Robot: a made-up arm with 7 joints. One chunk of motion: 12 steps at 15 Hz.
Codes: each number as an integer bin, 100 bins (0 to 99) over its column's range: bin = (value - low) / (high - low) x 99, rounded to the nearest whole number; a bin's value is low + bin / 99 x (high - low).
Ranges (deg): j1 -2.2..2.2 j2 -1.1..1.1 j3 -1..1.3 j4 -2.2..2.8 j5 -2.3..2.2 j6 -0.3..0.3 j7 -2.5..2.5
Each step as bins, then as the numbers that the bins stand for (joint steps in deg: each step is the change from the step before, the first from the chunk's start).
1 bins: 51 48 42 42 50 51 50
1 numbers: 0.067 -0.033 -0.024 -0.079 -0.027 0.009 0.025
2 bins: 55 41 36 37 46 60 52
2 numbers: 0.244 -0.189 -0.164 -0.331 -0.209 0.064 0.126
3 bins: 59 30 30 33 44 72 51
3 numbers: 0.422 -0.433 -0.303 -0.533 -0.300 0.136 0.076
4 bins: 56 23 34 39 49 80 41
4 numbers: 0.289 -0.589 -0.210 -0.230 -0.073 0.185 -0.429
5 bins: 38 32 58 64 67 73 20
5 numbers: -0.511 -0.389 0.347 1.032 0.745 0.142 -1.490
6 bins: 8 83 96 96 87 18 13
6 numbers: -1.844 0.744 1.230 2.648 1.655 -0.191 -1.843
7 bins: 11 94 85 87 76 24 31
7 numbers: -1.711 0.989 0.975 2.194 1.155 -0.155 -0.934
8 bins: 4 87 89 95 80 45 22
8 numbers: -2.022 0.833 1.068 2.598 1.336 -0.027 -1.389
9 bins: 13 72 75 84 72 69 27
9 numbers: -1.622 0.500 0.742 2.042 0.973 0.118 -1.136
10 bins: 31 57 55 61 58 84 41
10 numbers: -0.822 0.167 0.278 0.881 0.336 0.209 -0.429
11 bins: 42 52 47 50 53 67 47
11 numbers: -0.333 0.056 0.092 0.325 0.109 0.106 -0.126
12 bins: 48 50 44 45 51 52 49
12 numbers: -0.067 0.011 0.022 0.073 0.018 0.015 -0.025
